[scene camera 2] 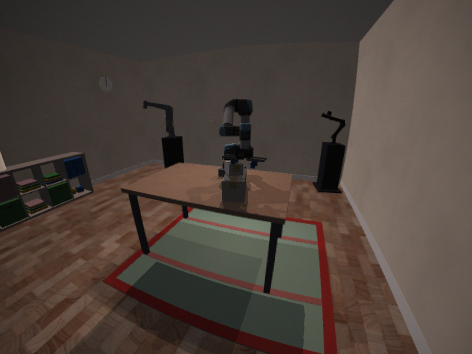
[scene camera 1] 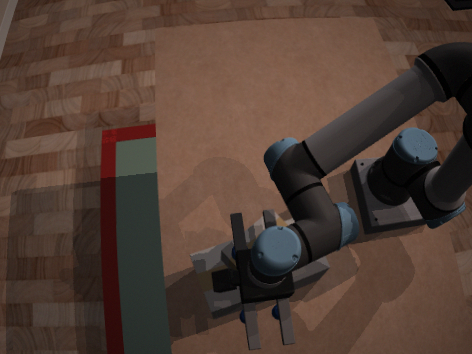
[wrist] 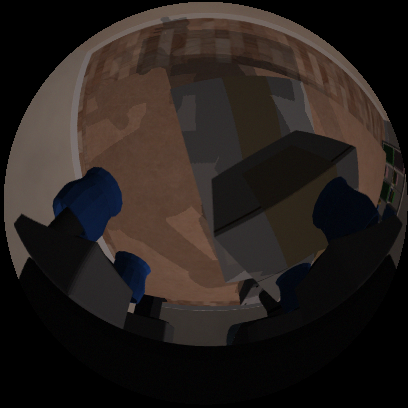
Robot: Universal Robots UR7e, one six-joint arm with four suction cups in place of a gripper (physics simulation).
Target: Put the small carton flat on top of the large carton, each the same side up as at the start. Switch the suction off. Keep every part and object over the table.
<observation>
In view: my suction head (wrist: pixel 94 198), a large carton (scene camera 1: pixel 208 260) and a small carton (wrist: pixel 262 206).
The large carton also shows in the wrist view (wrist: pixel 223 120).
</observation>
